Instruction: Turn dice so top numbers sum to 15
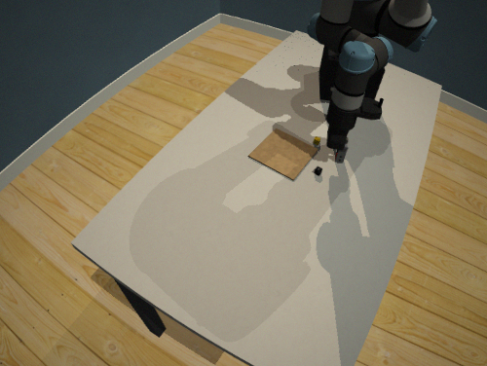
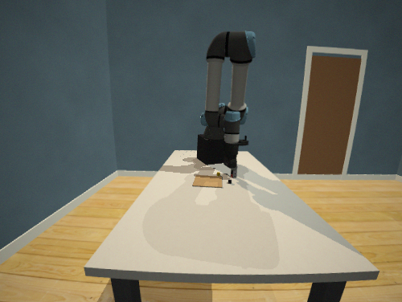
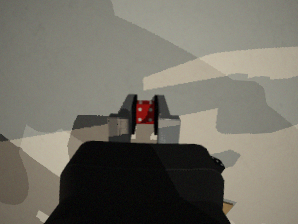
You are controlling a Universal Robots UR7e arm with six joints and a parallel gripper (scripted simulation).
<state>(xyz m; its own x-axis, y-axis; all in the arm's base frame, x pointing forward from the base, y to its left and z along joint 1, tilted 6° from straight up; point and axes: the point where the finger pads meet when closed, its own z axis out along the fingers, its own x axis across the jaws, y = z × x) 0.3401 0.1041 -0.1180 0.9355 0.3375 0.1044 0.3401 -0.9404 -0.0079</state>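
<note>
Right now the brown mat is 7 cm ahead of my hand, 14 cm to the right of it and 2 cm below it. Round my hand: black die 8 cm ahead, 3 cm to the right, 1 cm below; yellow die 2 cm behind, 8 cm to the right, 1 cm below; red die 1 cm below.
</note>
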